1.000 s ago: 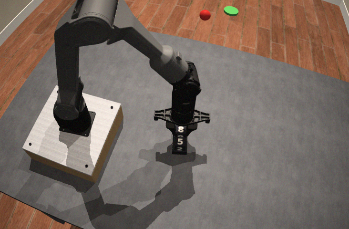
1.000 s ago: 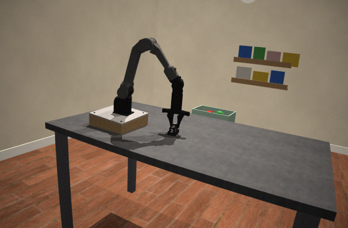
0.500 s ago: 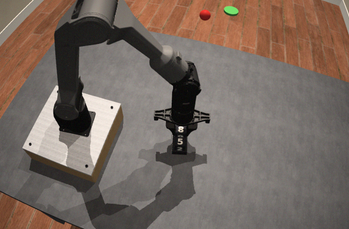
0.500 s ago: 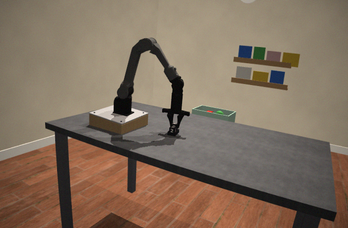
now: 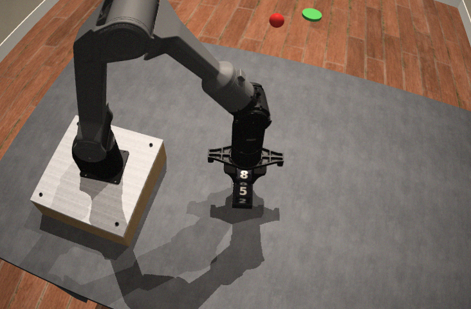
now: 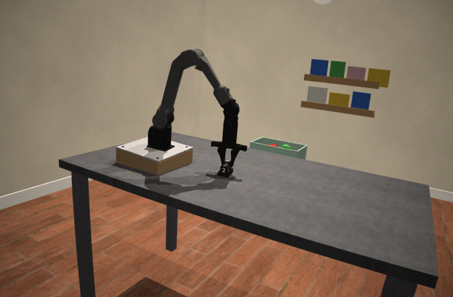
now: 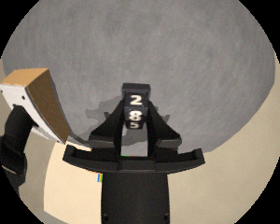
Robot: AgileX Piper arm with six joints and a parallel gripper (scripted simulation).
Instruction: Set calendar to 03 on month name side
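Now: the dark tray 20 mm to the right of my hand and 30 mm below it. Round my hand: black cube: 30 mm to the right, 10 mm below.
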